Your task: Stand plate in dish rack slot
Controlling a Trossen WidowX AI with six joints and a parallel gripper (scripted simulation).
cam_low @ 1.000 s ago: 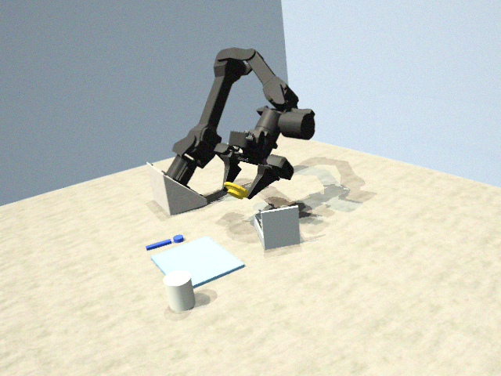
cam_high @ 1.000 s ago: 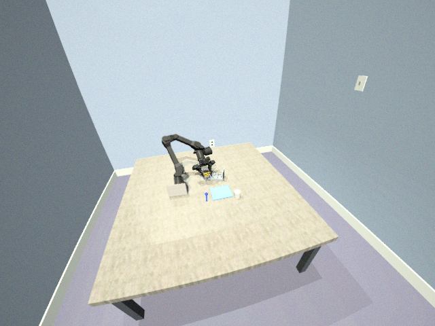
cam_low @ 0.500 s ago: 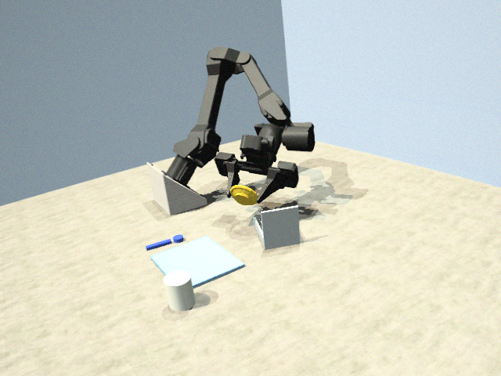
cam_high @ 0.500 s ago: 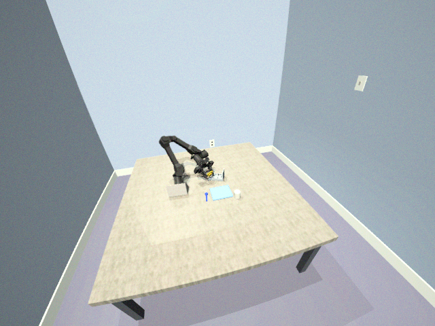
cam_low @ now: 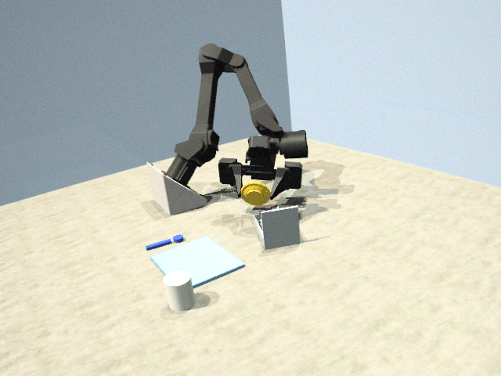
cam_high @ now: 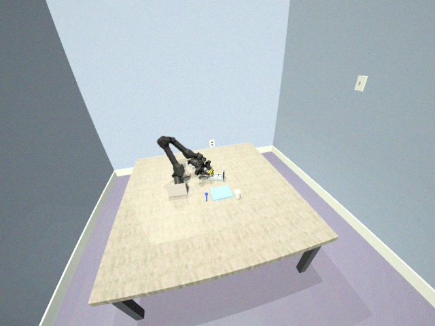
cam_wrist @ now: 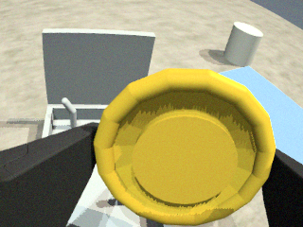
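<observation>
My gripper tip is 5 cm above the grey dish rack, 4 cm short of it and 1 cm to the right of it. Round my gripper tip: light blue mat: 17 cm to the right, 7 cm below, 2 cm ahead; then blue spoon: 17 cm to the right, 9 cm behind, 7 cm below; then yellow plate: 1 cm to the left.
</observation>
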